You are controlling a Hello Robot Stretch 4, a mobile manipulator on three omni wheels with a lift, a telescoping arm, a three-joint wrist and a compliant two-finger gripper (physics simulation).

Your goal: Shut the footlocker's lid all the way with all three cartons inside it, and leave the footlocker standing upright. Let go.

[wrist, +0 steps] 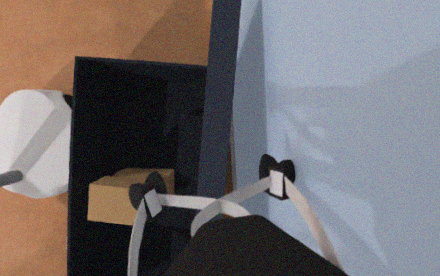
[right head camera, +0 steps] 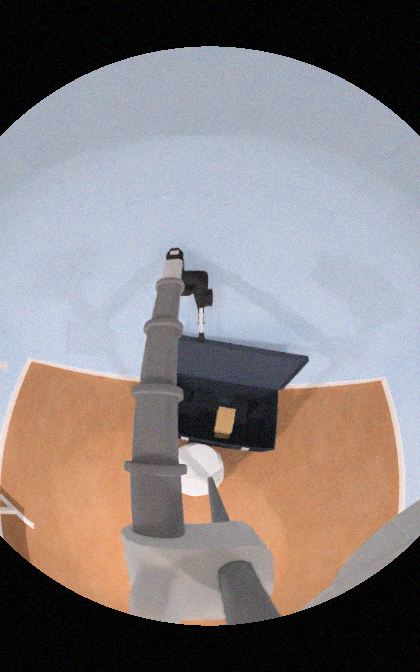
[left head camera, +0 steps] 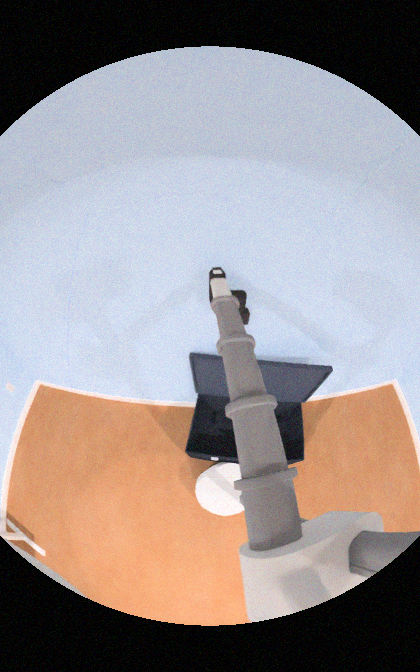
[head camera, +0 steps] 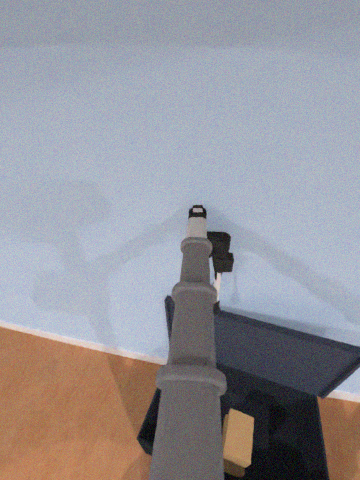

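The dark navy footlocker (head camera: 150, 431) (left head camera: 200, 456) (right head camera: 260, 444) (wrist: 140, 61) stands upright on the floor by the wall. Its lid (head camera: 285, 352) (left head camera: 295, 376) (right head camera: 240, 362) (wrist: 220, 75) is raised wide open, leaning back toward the wall. A tan carton (head camera: 240, 437) (right head camera: 225, 420) (wrist: 110, 202) lies inside; a second tan surface shows behind it in the wrist view. Dark shapes inside are too dim to tell whether they are cartons. My gripper (wrist: 212, 178) (right head camera: 201, 337) is open at the lid's upper edge, one fingertip on the inner side, the other on the wall side. Contact is unclear.
The blue wall (head camera: 100, 125) (wrist: 360, 125) is close behind the lid. A white rounded object (left head camera: 220, 490) (right head camera: 200, 475) (wrist: 35, 145) stands in front of the footlocker. My extended arm (head camera: 192, 415) (left head camera: 265, 445) (right head camera: 157, 430) passes above the footlocker and hides part of it.
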